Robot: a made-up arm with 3 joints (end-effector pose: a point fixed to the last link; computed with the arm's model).
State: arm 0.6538 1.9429 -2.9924
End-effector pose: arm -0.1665 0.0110 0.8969 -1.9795 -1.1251 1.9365
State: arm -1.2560 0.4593 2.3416
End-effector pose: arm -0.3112 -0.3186 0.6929 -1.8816 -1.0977 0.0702
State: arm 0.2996 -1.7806 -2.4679
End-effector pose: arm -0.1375 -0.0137 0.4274 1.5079 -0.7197 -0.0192
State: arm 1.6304 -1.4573 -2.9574
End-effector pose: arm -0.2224 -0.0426 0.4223 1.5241 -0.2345 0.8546
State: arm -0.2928 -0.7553 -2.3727
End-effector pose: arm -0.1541 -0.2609 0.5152 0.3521 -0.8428 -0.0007
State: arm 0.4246 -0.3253 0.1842
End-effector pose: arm 0.1403 -0.1939 0.6563 0.3474 1.9684 1.0241
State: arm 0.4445 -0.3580 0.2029
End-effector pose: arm 0.1425 -0.1866 0.6467 0.3518 1.9942 1.0638
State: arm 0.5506 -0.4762 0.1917
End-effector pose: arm 0.1468 -0.1513 0.6185 0.3392 2.0187 1.2415
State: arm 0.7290 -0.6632 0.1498
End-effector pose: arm 0.1409 -0.0893 0.5766 0.3253 2.0453 1.5247
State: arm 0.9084 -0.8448 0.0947
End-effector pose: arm 0.1179 -0.0279 0.5387 0.3323 2.0737 1.7904
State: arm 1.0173 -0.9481 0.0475
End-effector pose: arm 0.0966 0.0055 0.5190 0.3502 2.0854 1.9370
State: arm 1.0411 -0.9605 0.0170
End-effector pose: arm 0.0929 0.0098 0.5178 0.3574 2.0664 1.9604
